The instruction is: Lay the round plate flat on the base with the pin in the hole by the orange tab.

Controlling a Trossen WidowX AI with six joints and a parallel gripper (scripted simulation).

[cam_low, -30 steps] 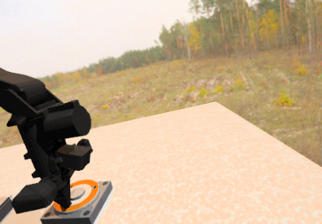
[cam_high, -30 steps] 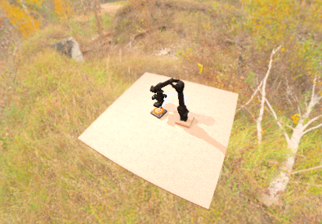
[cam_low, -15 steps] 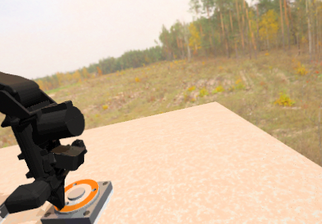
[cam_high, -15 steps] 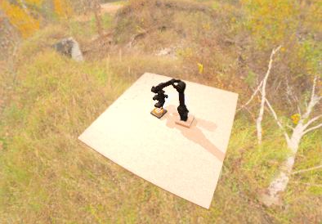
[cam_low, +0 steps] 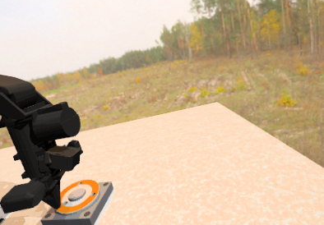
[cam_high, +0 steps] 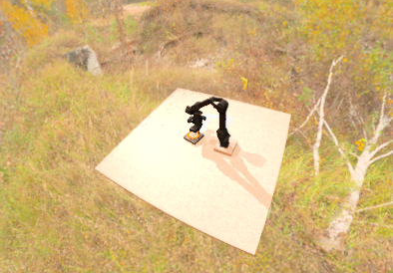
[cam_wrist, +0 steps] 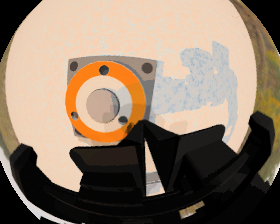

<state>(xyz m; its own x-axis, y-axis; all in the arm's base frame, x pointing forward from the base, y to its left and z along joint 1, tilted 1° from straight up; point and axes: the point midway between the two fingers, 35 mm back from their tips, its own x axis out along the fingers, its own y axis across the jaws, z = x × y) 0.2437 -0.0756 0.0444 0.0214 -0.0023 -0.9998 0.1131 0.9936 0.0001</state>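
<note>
Right now the round plate is 10 mm ahead of my gripper tip, 30 mm to the left of it and 10 mm below it. The rest, counted from my gripper tip: grey square base: 30 mm ahead, 40 mm to the left, 20 mm below.
</note>
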